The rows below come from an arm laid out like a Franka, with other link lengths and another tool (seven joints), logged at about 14 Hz.
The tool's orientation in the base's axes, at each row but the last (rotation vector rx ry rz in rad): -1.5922 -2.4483 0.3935; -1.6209 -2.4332 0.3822; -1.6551 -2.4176 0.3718; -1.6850 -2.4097 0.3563
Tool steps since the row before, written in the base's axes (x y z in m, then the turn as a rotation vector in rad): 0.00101 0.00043 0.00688 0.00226 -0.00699 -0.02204; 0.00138 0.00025 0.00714 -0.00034 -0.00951 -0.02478; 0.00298 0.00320 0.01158 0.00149 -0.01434 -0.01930; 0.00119 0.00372 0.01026 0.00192 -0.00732 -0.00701
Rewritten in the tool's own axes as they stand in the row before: 0.00011 -0.00119 -0.00686 -0.00770 0.00640 0.02096; -0.00017 -0.00097 -0.00721 -0.00908 0.00407 0.02461; 0.00207 0.00017 -0.01220 -0.01417 0.00232 0.01934; 0.00319 -0.00074 -0.01048 -0.00760 0.00139 0.00683
